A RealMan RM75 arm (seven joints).
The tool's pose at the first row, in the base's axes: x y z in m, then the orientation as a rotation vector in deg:
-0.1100 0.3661 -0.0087 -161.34 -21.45 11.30
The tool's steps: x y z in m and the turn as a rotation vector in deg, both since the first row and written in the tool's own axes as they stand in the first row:
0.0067 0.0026 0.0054 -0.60 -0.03 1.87
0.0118 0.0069 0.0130 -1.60 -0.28 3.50
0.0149 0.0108 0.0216 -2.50 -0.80 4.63
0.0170 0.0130 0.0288 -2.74 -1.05 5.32
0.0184 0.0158 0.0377 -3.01 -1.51 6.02
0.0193 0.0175 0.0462 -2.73 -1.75 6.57
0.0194 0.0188 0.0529 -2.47 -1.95 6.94
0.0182 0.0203 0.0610 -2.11 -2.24 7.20
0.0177 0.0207 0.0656 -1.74 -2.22 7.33
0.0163 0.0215 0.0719 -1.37 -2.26 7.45
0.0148 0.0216 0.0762 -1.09 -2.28 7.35
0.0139 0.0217 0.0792 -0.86 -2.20 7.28
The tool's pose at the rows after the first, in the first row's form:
-0.1039 0.3670 -0.0153 -162.36 -18.95 11.66
-0.0993 0.3665 -0.0243 -163.70 -16.88 12.24
-0.0969 0.3660 -0.0339 -164.81 -15.55 13.11
-0.0956 0.3665 -0.0416 -165.18 -14.65 13.58
-0.0952 0.3667 -0.0510 -165.57 -13.80 14.36
-0.0954 0.3677 -0.0597 -165.39 -13.02 14.86
-0.0961 0.3683 -0.0664 -165.19 -12.49 15.26
-0.0983 0.3688 -0.0744 -164.87 -12.12 15.77
-0.0995 0.3695 -0.0789 -164.52 -11.87 15.81
-0.1017 0.3701 -0.0849 -164.17 -11.65 15.94
-0.1039 0.3707 -0.0889 -163.88 -11.76 15.98
-0.1052 0.3712 -0.0917 -163.64 -11.80 15.87

